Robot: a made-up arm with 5 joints.
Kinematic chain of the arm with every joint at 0, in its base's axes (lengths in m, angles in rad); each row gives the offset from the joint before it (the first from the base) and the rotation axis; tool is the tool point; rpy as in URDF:
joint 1: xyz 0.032 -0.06 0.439 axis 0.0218 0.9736 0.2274
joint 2: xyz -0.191 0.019 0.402 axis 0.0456 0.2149 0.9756
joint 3: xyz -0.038 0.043 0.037 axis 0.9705 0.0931 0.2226
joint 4: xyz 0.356 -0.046 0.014 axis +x
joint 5: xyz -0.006 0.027 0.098 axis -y
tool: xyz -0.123 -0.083 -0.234 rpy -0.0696 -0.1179 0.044
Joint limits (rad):
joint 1: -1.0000..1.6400
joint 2: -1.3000..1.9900
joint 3: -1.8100..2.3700
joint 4: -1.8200..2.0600
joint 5: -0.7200..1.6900
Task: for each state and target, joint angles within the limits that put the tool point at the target. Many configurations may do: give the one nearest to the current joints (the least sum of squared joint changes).
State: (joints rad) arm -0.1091 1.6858 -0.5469 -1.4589 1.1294
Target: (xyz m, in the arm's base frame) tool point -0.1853 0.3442 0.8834
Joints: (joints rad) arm -0.5054 1.6985 -0.5338 -1.4465 0.6303
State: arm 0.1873 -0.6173 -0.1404 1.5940 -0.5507
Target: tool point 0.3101 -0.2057 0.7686
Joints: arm 0.6123 -1.1041 -0.3248 1.4431 0.2493
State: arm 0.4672 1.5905 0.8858 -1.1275 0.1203
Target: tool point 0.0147 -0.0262 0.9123
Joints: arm 0.7389 1.9900 1.3951 -0.4284 -0.4613
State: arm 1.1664 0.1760 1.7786 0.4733 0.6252
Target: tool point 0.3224 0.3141 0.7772
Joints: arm 0.9874 0.2027 1.6804 0.4267 0.3683
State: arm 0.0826 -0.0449 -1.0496 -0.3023 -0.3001
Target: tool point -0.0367 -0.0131 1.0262
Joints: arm 0.1498 0.0044 -1.4031 -0.4480 -0.6462
